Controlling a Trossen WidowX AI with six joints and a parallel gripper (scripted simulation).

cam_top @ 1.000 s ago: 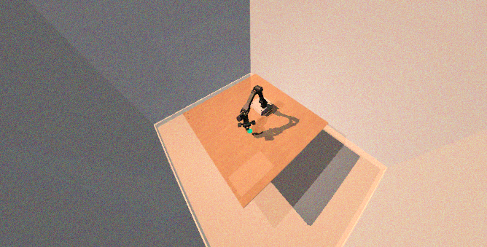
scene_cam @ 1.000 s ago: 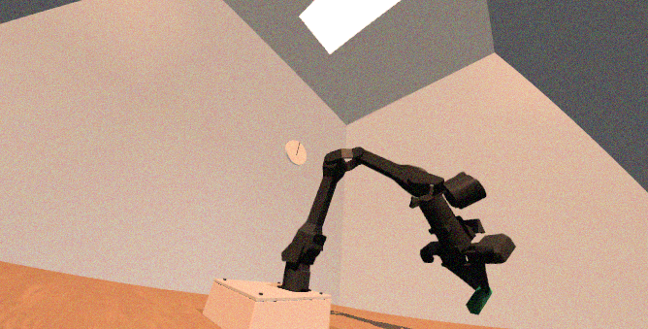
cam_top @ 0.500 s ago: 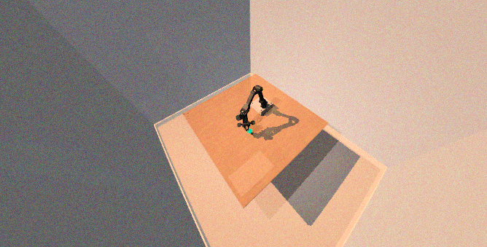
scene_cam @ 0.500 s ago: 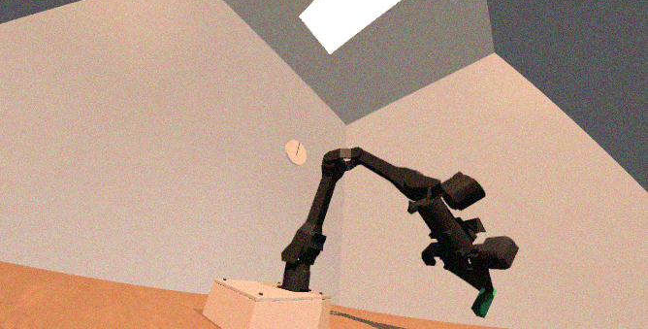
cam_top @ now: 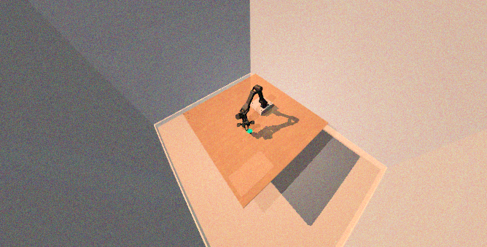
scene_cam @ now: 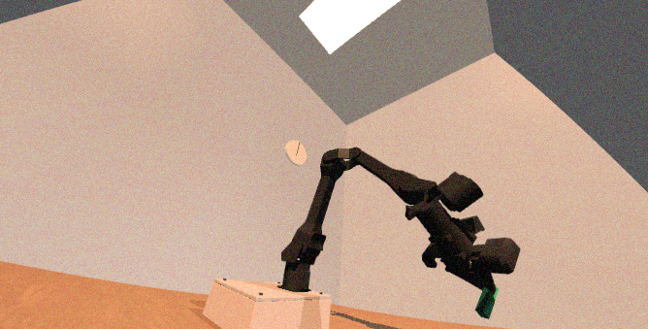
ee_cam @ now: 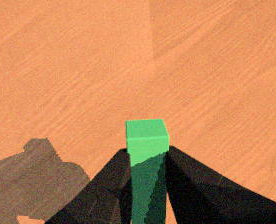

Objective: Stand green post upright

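Now: the cyan circle 70 mm behind my gripper tip, 30 mm to the right of it and 110 mm below it. From my gripper tip the other things lie so: green post (10 mm behind, 10 mm to the right, 10 mm below).
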